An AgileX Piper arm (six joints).
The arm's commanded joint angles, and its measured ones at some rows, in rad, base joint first. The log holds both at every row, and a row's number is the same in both.
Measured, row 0:
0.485, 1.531, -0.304, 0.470, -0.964, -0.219
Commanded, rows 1 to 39:
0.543, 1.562, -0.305, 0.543, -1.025, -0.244
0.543, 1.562, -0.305, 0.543, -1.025, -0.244
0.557, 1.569, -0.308, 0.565, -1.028, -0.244
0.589, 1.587, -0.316, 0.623, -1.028, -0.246
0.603, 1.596, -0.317, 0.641, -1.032, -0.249
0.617, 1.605, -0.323, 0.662, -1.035, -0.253
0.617, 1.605, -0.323, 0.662, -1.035, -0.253
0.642, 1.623, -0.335, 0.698, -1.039, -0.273
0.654, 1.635, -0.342, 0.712, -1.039, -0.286
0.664, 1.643, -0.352, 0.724, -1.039, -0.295
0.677, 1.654, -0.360, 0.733, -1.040, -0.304
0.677, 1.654, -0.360, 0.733, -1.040, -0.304
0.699, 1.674, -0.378, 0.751, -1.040, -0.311
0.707, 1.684, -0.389, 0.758, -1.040, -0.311
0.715, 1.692, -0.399, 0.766, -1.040, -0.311
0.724, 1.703, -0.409, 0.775, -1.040, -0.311
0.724, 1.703, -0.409, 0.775, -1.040, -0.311
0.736, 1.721, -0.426, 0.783, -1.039, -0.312
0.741, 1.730, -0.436, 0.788, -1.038, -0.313
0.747, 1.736, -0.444, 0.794, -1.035, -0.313
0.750, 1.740, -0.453, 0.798, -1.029, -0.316
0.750, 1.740, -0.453, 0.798, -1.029, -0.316
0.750, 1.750, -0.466, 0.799, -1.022, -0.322
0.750, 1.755, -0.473, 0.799, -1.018, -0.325
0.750, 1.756, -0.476, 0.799, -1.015, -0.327
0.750, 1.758, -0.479, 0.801, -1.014, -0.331
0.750, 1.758, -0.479, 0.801, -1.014, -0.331
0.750, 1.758, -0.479, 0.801, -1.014, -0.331
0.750, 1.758, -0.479, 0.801, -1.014, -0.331
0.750, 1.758, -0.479, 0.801, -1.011, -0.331
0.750, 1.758, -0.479, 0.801, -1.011, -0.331
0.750, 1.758, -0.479, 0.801, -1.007, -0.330
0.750, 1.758, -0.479, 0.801, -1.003, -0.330
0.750, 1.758, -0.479, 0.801, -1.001, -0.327
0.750, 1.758, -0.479, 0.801, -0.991, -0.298
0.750, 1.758, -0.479, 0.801, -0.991, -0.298
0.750, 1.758, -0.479, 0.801, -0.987, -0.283
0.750, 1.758, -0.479, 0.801, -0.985, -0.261
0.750, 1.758, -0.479, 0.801, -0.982, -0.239
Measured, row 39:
0.749, 1.758, -0.472, 0.805, -0.987, -0.274
